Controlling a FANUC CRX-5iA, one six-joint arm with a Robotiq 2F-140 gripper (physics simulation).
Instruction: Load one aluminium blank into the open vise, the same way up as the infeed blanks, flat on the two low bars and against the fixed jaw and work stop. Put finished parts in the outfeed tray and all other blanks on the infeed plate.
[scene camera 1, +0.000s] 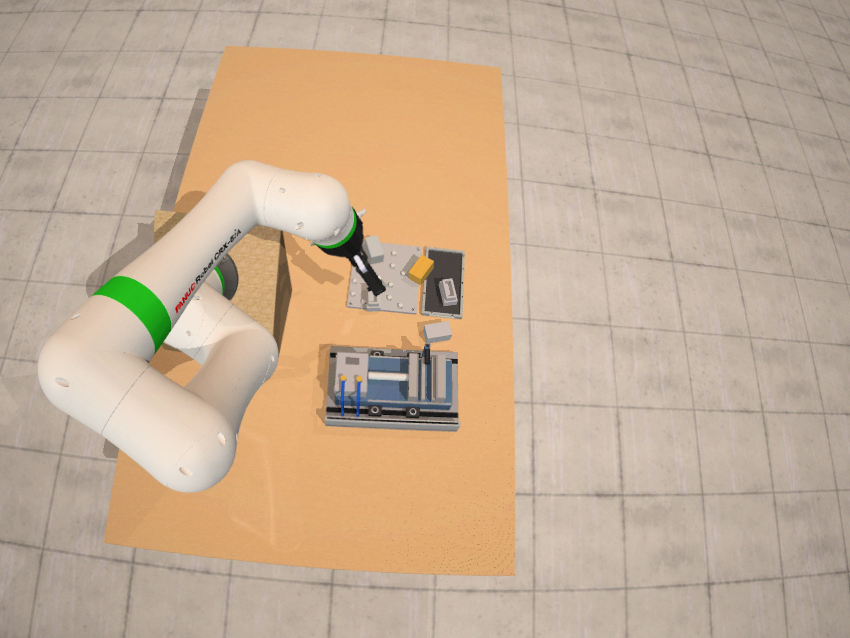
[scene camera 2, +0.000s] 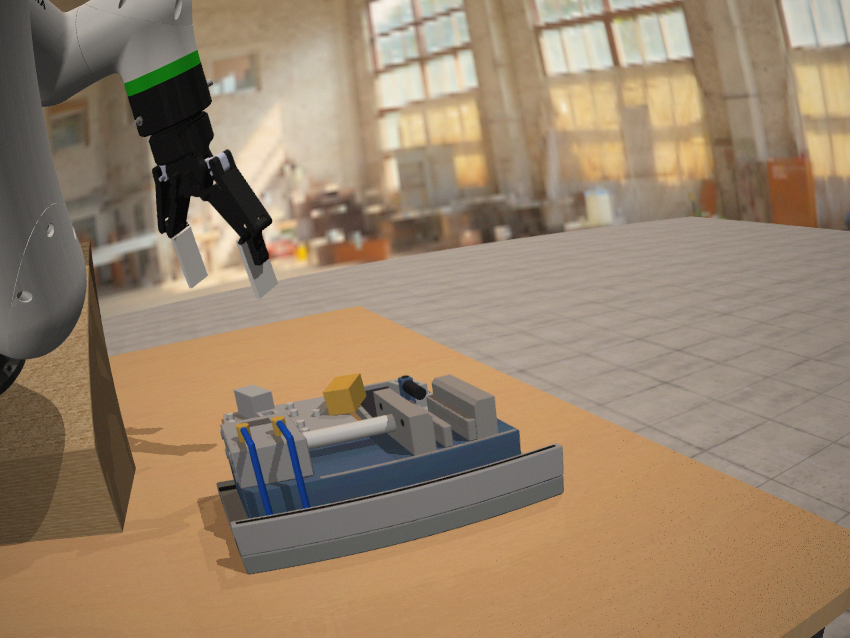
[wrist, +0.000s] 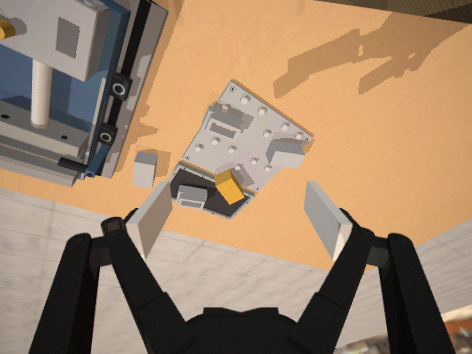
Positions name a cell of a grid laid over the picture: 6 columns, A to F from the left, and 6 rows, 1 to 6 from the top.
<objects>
gripper: scene camera 1 C3; scene camera 2 B3; wrist D4
</objects>
